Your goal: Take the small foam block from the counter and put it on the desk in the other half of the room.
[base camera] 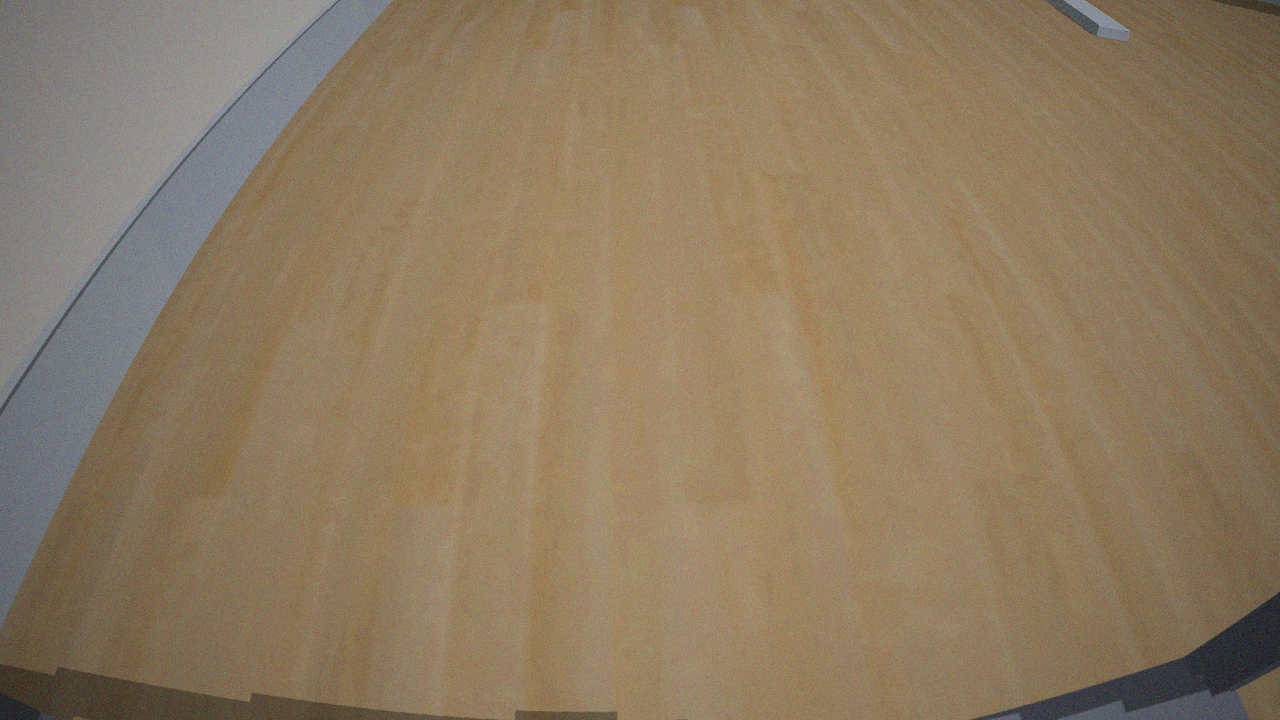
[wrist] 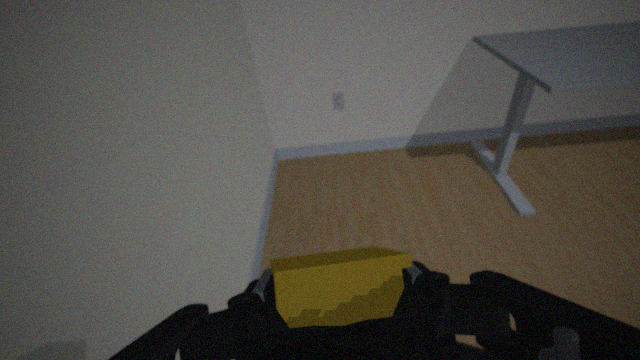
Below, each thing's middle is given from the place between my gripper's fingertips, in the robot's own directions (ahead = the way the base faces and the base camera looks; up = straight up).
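There is the yellow foam block [wrist: 338, 288], and measured from it, my gripper is 30 mm past the block, with 10 mm more to count above it.
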